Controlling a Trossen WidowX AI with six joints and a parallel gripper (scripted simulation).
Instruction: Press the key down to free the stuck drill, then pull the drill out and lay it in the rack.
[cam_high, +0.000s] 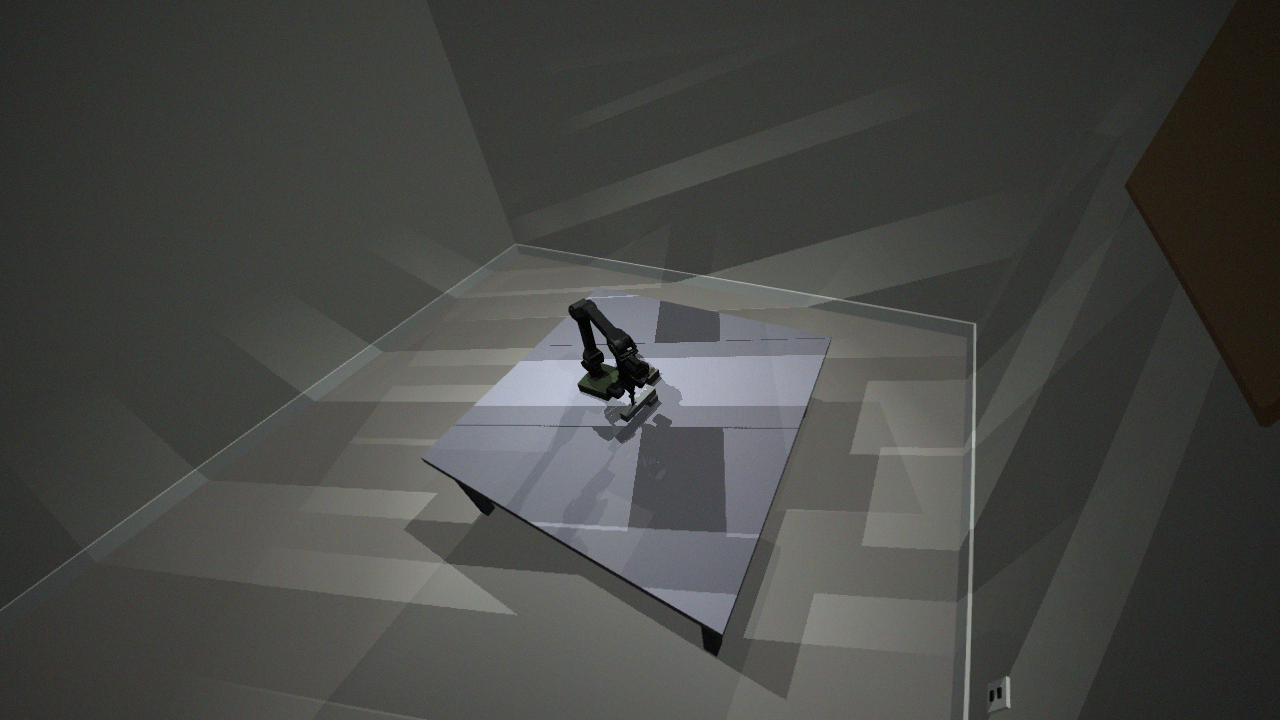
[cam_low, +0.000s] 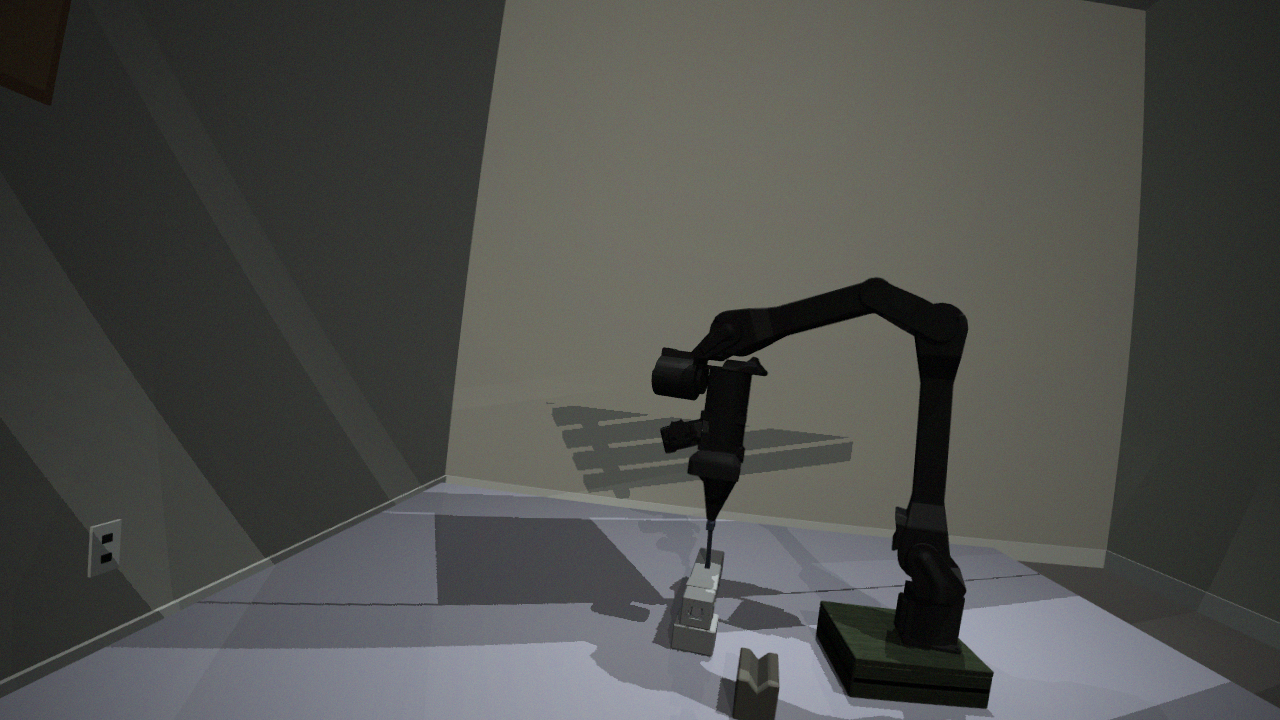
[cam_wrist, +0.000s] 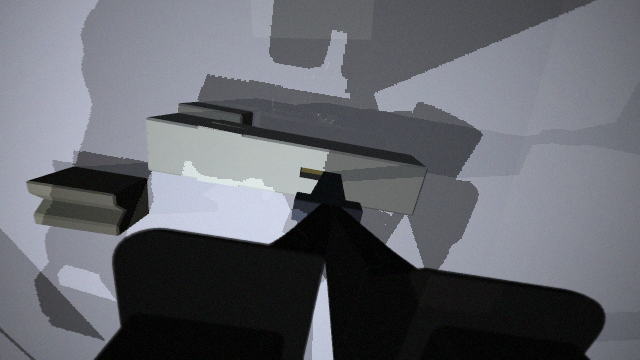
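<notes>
The thin dark drill is 3 cm below my gripper tip. The rest, counted from my gripper tip: white cylindrical drill 8 cm below, 5 cm to the left, 1 cm behind; then pale block-shaped housing 9 cm below, 3 cm to the left; then rack 19 cm to the left, 11 cm below, 9 cm behind.
</notes>
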